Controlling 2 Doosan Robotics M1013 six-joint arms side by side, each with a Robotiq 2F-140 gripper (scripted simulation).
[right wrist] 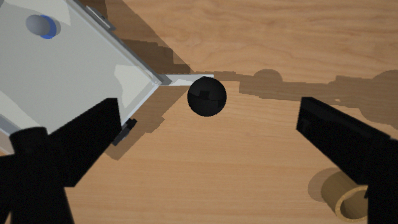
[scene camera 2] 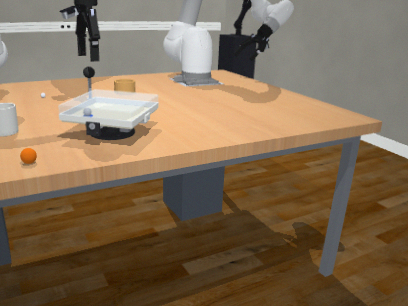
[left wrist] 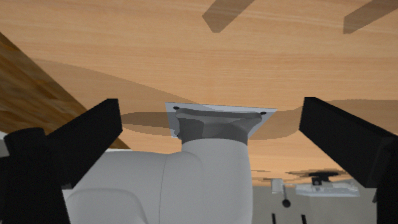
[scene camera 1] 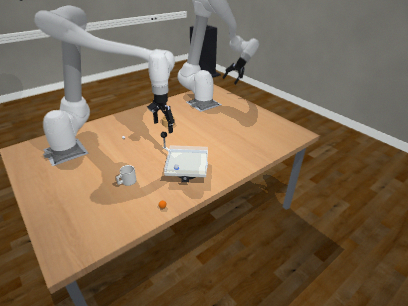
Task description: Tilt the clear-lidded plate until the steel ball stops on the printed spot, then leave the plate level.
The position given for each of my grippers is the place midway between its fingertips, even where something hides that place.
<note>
In view: my left gripper (left wrist: 210,114), my right gripper (right wrist: 209,113) and a clear-lidded plate (right wrist: 64,64).
</note>
